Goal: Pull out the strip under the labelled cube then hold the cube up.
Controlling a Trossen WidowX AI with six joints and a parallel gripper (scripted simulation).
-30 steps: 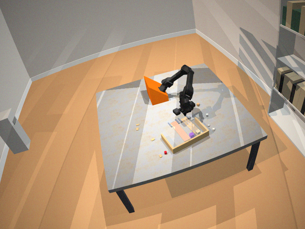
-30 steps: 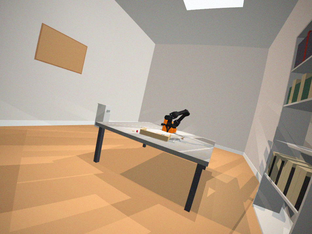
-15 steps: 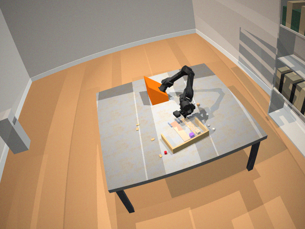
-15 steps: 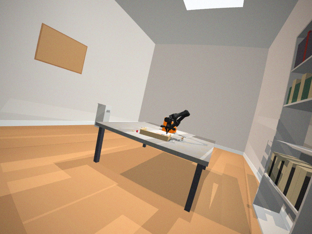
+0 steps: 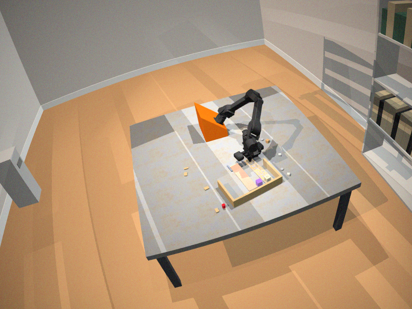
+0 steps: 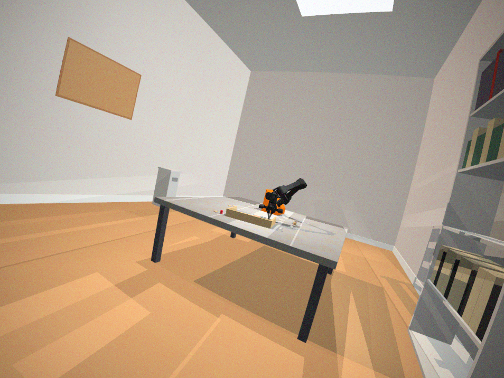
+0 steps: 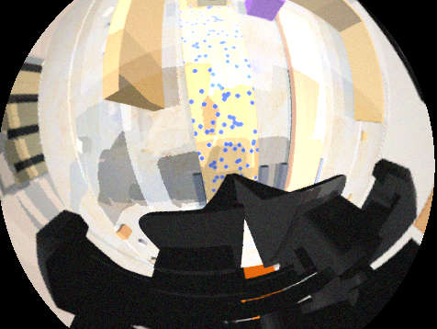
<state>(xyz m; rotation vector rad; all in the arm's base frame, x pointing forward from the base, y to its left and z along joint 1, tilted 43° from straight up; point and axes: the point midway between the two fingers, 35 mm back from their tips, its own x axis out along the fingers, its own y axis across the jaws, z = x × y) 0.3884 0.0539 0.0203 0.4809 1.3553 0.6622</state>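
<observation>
Now: gripper tip 20 cm short of the labelled cube, 2 cm to the right of it and 1 cm below it.
</observation>
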